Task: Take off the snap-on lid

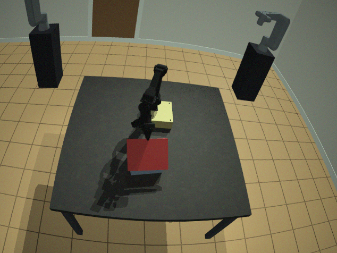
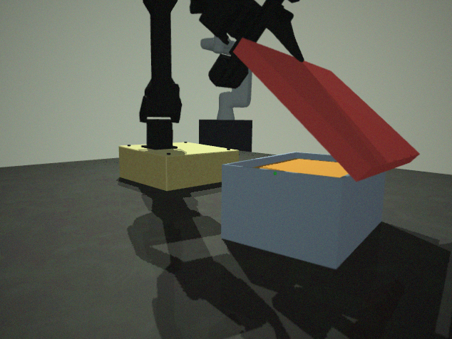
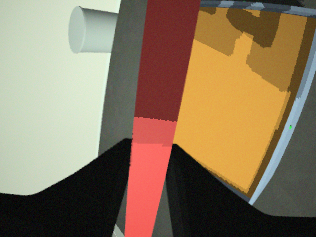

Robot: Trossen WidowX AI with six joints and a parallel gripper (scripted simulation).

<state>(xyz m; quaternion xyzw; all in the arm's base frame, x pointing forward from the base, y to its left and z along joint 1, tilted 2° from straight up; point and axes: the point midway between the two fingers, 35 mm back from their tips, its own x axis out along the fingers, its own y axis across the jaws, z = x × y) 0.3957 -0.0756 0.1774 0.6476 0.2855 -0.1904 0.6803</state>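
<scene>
My gripper tip is now 60 mm short of the lid and 50 mm above it. Round my gripper tip: storage box (30 mm ahead, 170 mm below).
</scene>
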